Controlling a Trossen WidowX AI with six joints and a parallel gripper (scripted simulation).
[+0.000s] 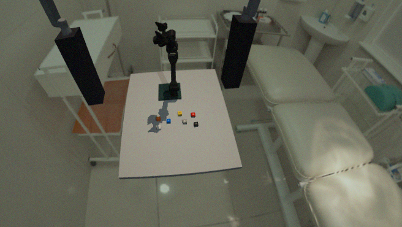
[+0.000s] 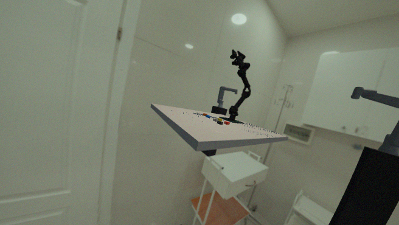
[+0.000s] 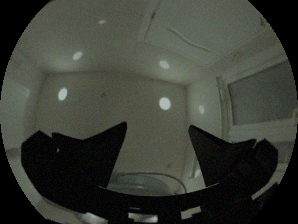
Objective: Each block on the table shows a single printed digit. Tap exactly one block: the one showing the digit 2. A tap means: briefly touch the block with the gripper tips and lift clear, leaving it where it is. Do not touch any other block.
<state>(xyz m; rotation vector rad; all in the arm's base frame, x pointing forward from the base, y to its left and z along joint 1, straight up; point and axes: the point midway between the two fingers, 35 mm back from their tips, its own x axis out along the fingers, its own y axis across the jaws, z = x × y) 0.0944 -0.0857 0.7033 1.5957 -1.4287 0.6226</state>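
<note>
Now: gripper tip 730 mm above the white block, 240 mm short of it and 60 mm to the left of it. Round my gripper tip: blue block 730 mm below, 190 mm ahead, 30 mm to the left; then orange block 730 mm below, 160 mm ahead, 50 mm to the right; then yellow block 730 mm below, 130 mm to the left, 130 mm ahead.
</note>
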